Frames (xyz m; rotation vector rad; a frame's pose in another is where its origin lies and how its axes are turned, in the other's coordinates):
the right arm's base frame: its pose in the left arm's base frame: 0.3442 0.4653 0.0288 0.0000 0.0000 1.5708
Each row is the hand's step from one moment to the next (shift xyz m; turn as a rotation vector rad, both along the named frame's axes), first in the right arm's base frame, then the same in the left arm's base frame.
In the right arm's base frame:
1: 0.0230 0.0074 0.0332 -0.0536 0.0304 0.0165
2: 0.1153 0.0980 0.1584 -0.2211 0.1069 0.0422
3: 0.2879 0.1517 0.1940 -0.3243 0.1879 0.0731
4: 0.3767 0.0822 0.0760 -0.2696 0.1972 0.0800
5: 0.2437 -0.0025 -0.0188 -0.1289 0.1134 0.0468
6: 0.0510 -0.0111 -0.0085 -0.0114 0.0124 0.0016
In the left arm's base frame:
1: -0.0074 0.0230 0.0332 -0.0304 -0.0536 0.0165
2: -0.0980 0.1153 0.1584 -0.1069 -0.2211 0.0422
3: -0.1517 0.2879 0.1940 -0.1879 -0.3243 0.0731
4: -0.0822 0.3767 0.0760 -0.1972 -0.2696 0.0800
5: 0.0025 0.2437 -0.0188 -0.1134 -0.1289 0.0468
6: 0.0111 0.0510 -0.0085 -0.0124 -0.0114 0.0016

